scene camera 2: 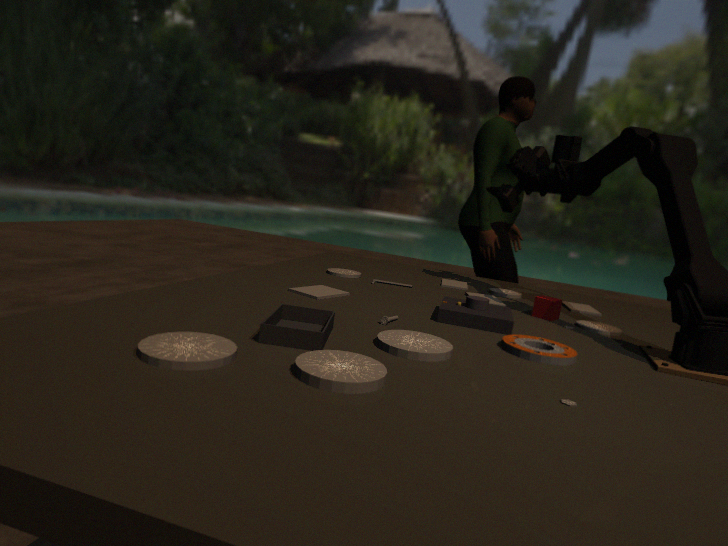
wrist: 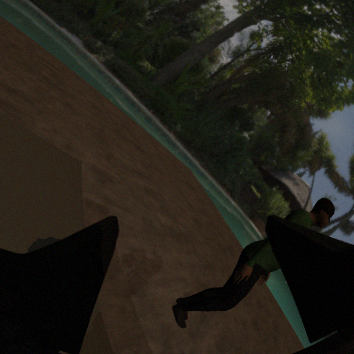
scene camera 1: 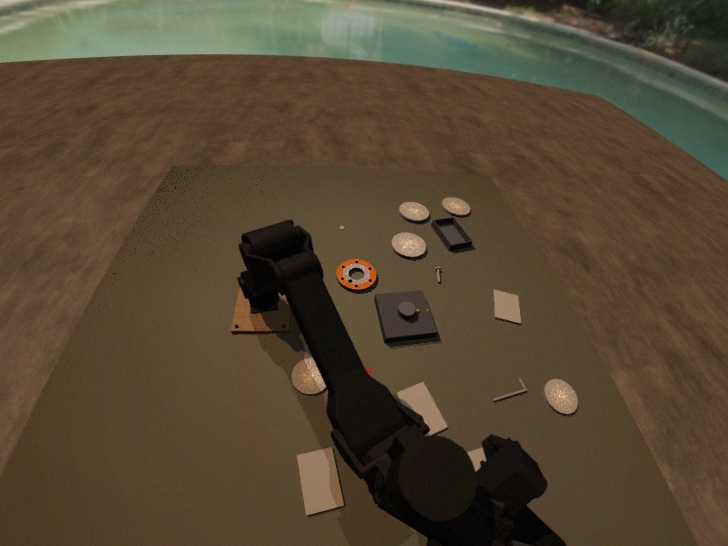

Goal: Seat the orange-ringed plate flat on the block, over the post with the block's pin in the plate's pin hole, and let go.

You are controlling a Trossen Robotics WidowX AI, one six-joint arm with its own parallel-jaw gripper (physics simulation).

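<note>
The orange-ringed plate (scene camera 1: 345,274) (scene camera 2: 520,345) lies flat on the table, beside the block and apart from it. It has a large centre hole and several small holes. The dark square block (scene camera 1: 405,330) (scene camera 2: 473,318) carries a round post (scene camera 1: 406,308) (scene camera 2: 476,301) with a small yellow-tipped pin (scene camera 1: 417,310) (scene camera 2: 459,303) beside it. An orange mark shows near the block's edge. My gripper (wrist: 194,224) is open and empty, raised high above the table and far from plate and block. In the wrist view its fingers stand wide apart; plate and block do not show there.
A red cube (scene camera 1: 368,372) (scene camera 2: 546,307) stands near the block, mostly hidden by my arm in scene camera 1. A dark tray (scene camera 1: 462,243) (scene camera 2: 285,335), pale discs, pale flat tiles, a bolt (scene camera 1: 438,275) (scene camera 2: 388,320) and a bent key (scene camera 1: 510,394) lie around. A person (scene camera 2: 496,176) stands beyond the table.
</note>
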